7 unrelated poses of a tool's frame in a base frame.
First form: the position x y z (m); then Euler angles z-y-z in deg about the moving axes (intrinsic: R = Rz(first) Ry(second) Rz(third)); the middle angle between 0 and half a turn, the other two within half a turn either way.
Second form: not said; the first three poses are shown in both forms.
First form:
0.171 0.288 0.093 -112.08 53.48 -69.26
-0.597 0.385 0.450 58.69 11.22 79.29
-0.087 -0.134 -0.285 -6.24 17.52 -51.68
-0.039 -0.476 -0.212 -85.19 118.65 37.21
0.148 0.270 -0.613 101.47 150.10 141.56
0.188 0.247 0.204 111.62 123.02 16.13
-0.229 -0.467 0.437 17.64 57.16 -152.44
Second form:
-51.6 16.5 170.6 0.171 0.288 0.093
11.0 2.1 138.2 -0.597 0.385 0.450
-13.9 10.8 -59.2 -0.087 -0.134 -0.285
132.1 44.3 37.1 -0.039 -0.476 -0.212
160.3 -23.0 143.9 0.148 0.270 -0.613
156.9 53.7 -96.3 0.188 0.247 0.204
-35.6 -48.1 -118.5 -0.229 -0.467 0.437

